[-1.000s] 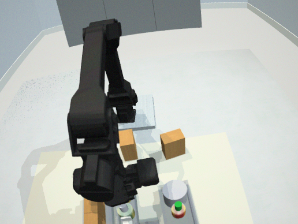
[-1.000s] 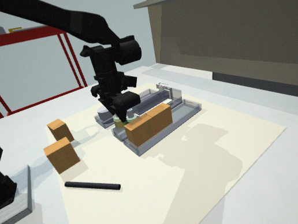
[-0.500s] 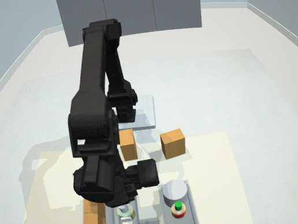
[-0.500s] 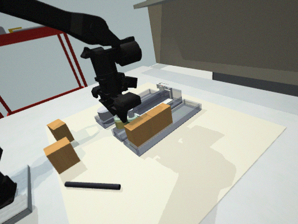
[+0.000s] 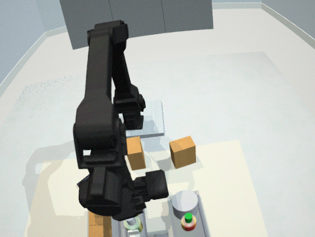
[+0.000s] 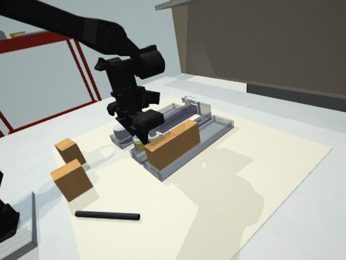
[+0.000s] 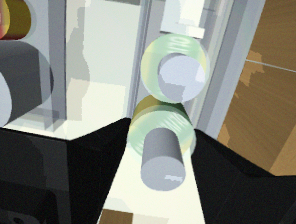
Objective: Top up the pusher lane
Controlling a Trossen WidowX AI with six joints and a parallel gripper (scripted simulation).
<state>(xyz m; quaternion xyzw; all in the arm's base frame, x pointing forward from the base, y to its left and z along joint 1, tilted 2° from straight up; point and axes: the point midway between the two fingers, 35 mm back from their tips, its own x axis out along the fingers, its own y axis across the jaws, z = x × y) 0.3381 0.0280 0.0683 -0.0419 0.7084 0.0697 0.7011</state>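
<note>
The grey cylinder is 13 cm to the left of my gripper tip, 2 cm below it and 1 cm behind it. Also, from my gripper tip: white pusher plate (14 cm ahead, 5 cm to the left); black rod (15 cm behind, 13 cm to the right, 4 cm below); sprung lane (14 cm ahead, 5 cm to the left, 3 cm below).
</note>
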